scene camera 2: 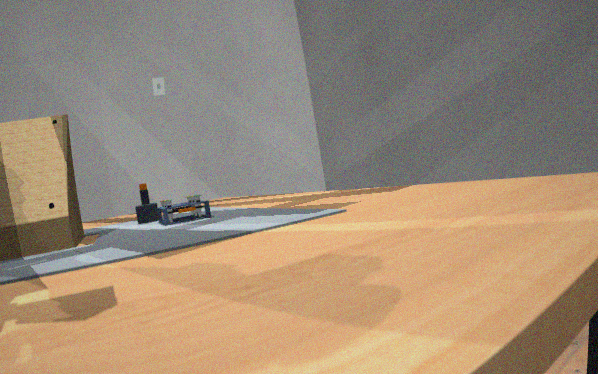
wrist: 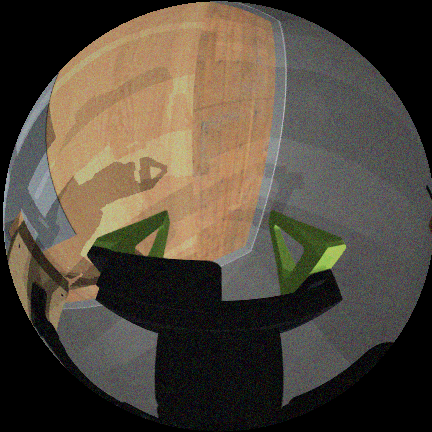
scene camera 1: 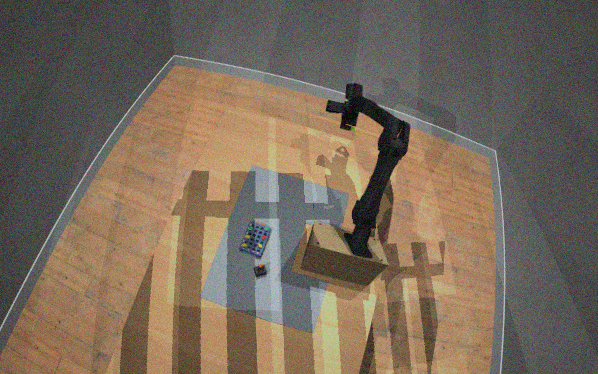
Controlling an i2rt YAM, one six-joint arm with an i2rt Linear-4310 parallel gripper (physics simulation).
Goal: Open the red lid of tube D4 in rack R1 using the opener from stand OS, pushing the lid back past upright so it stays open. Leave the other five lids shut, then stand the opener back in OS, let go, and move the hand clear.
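Frame: origin at the arm's base, x ahead, y left, z up, level; metres.
Seen in the pictures: gripper, fingertip midpoint: (wrist: 218,215); arm's base, origin of the base link: (scene camera 1: 357,246).
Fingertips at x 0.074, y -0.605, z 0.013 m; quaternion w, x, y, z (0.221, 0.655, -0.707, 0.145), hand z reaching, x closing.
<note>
Pixels of each thing's middle, then the offset from my fingertips to it. Level surfaces: height alone.
- blue rack R1, body centre: (scene camera 2: 181,208) (scene camera 1: 255,238) 0.293 m ahead, 0.582 m left, 0.158 m down
- red lid, body centre: (scene camera 1: 263,237) 0.264 m ahead, 0.581 m left, 0.137 m down
- dark opener with an orange top, body centre: (scene camera 2: 145,201) (scene camera 1: 260,268) 0.250 m ahead, 0.714 m left, 0.133 m down
- grey-blue mat, its level: 0.179 m down
- wooden table, its level: 0.182 m down
The blue rack R1 (scene camera 1: 251,253) (scene camera 2: 163,216) stands on the mat. It holds tubes with small green, yellow and red lids; the red lid (scene camera 1: 264,237) shows on its right side in scene camera 1. The lids are too small to tell whether each is shut. The dark opener with an orange top (scene camera 1: 261,267) (scene camera 2: 143,195) stands upright in the black stand OS (scene camera 1: 259,272) (scene camera 2: 146,214), beside the rack. My gripper (scene camera 1: 349,129) (wrist: 218,215) is open and empty, high above the table and far from rack and stand. Its green fingers stand wide apart in the wrist view.
The grey-blue mat (scene camera 1: 295,317) (scene camera 2: 225,226) lies on the wooden table (scene camera 1: 115,200) (scene camera 2: 450,240). The arm's wooden base box (scene camera 1: 340,266) (scene camera 2: 35,175) stands at the mat's right edge in scene camera 1. My gripper is near the table's far edge there.
</note>
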